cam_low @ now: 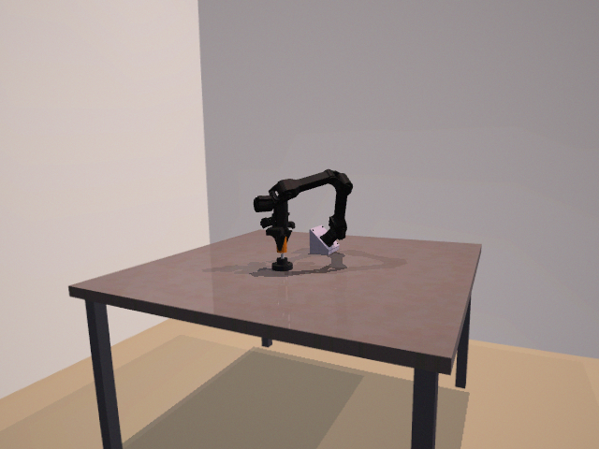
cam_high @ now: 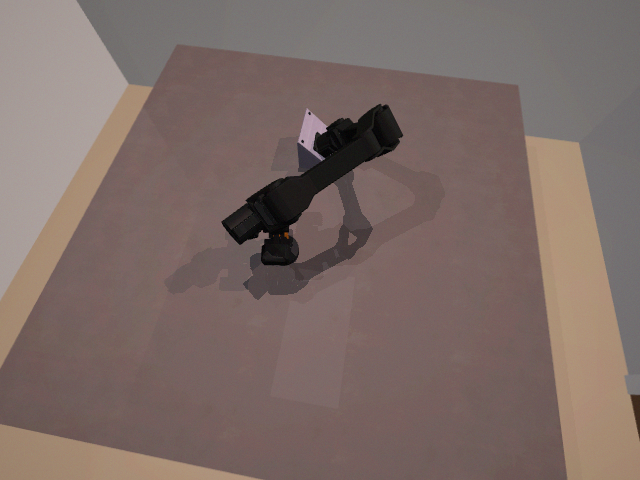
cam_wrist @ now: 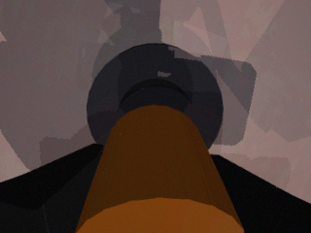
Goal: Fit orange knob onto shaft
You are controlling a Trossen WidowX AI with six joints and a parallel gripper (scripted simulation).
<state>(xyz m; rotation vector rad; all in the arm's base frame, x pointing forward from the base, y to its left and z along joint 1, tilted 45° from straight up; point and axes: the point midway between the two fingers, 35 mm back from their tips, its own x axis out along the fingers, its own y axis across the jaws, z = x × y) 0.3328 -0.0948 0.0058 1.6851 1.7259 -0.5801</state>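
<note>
My gripper tip is 5 cm above the black round pedestal. Round my gripper tip: orange knob 3 cm above.
</note>
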